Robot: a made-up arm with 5 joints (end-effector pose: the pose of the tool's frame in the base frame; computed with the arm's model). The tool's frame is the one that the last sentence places.
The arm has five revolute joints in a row. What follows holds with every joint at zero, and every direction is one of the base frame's.
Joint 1 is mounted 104.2 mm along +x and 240.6 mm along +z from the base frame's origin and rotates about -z.
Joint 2 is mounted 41 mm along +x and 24.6 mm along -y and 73.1 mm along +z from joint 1 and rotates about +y.
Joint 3 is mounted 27.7 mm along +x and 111.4 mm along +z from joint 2 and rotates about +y.
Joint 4 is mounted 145.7 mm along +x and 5.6 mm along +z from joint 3 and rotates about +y.
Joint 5 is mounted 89.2 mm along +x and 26.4 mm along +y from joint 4 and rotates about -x.
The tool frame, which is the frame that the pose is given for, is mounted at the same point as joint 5; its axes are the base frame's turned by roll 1.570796, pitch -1.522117 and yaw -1.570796 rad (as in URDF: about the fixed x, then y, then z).
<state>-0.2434 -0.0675 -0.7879 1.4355 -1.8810</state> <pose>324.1 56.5 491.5 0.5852 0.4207 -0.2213 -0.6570</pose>
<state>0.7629 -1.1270 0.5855 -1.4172 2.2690</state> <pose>134.7 -26.7 549.0 0.1438 0.9782 0.0776 0.1283</pose>
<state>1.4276 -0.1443 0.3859 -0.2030 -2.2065</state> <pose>146.6 -281.2 395.1 0.1926 -0.2788 0.6348 0.6944</pose>
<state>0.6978 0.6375 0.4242 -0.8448 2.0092</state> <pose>329.5 -186.6 243.0 0.6292 -0.6082 -0.1499 0.4601</pose>
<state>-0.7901 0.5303 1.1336 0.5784 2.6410</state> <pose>143.6 42.3 180.4 0.1134 -0.2583 -0.2045 -0.9373</pose>
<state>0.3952 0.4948 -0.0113 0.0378 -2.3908</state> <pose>406.9 -124.3 291.4 0.1323 0.4275 -0.2613 -0.8553</pose>
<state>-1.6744 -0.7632 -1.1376 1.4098 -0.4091</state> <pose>101.4 9.9 591.4 0.4218 0.7508 -0.4148 0.2938</pose>
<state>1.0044 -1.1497 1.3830 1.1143 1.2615</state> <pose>166.6 -94.8 269.3 0.9884 -0.0997 -0.0497 0.1034</pose>
